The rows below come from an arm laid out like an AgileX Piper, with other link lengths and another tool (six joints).
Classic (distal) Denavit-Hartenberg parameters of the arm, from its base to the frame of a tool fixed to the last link. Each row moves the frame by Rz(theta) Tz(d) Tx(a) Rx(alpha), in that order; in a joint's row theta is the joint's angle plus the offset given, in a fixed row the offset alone. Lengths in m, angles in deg.
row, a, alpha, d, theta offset
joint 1, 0, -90, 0.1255, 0
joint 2, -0.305, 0, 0, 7.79
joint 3, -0.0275, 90, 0, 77.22
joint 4, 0, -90, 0.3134, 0
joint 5, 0, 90, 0, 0
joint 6, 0.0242, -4.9, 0.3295, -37.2
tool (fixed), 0, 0, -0.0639, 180
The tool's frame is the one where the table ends.
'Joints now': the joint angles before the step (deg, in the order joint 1, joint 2, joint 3, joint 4, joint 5, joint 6). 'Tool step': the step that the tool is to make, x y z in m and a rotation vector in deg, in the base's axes. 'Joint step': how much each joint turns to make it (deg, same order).
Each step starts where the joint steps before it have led.
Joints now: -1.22, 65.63, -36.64, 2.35, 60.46, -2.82
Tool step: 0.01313, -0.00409, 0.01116, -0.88, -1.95, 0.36
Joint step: 0.00, 0.13, -2.10, -0.91, 0.00, -0.01
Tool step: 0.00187, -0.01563, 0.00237, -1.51, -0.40, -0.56
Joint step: -2.25, 0.00, -0.34, -1.44, -0.11, -1.16
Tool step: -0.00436, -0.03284, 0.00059, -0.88, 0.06, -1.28
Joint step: -7.61, 0.00, -0.04, 0.01, 0.00, -6.39
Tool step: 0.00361, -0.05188, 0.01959, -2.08, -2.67, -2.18
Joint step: -11.02, 0.00, -3.25, 0.29, 0.11, -9.06
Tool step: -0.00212, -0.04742, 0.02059, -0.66, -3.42, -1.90
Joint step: -11.81, 0.43, -3.63, 3.64, 0.22, -11.23
